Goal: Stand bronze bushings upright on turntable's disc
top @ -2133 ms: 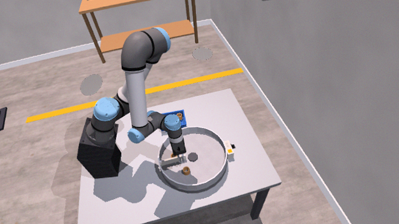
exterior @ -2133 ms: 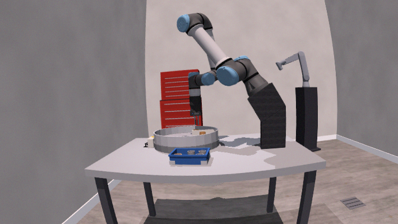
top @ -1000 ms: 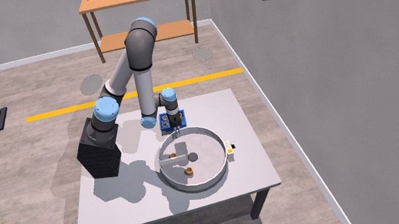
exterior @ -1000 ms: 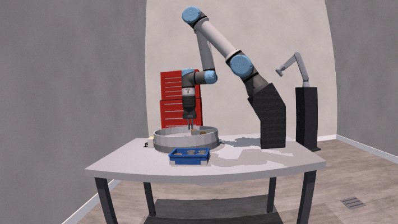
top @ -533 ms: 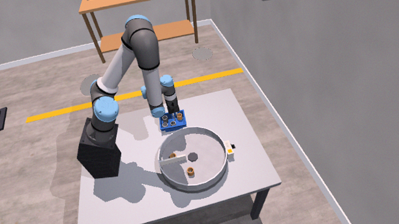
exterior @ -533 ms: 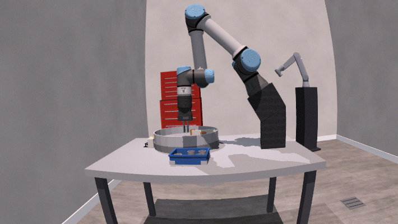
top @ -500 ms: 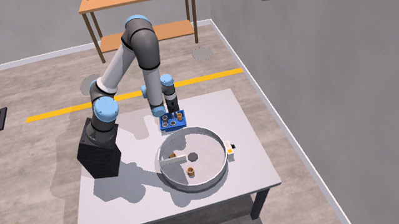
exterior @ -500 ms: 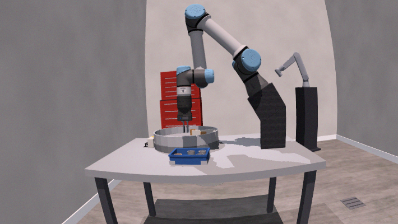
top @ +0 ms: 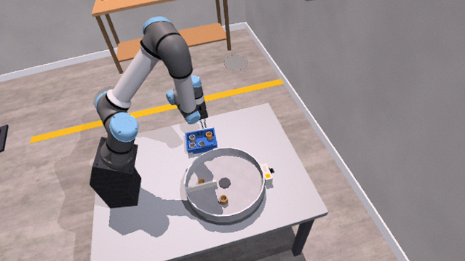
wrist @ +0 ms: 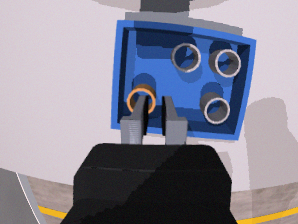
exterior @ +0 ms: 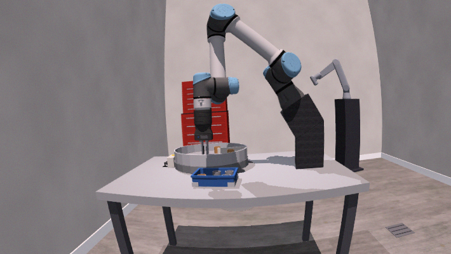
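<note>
The blue crate is 4 cm behind my hand and 13 cm below it. From my hand the other things lie so: turntable disc 4 cm behind, 37 cm to the right, 10 cm below.
</note>
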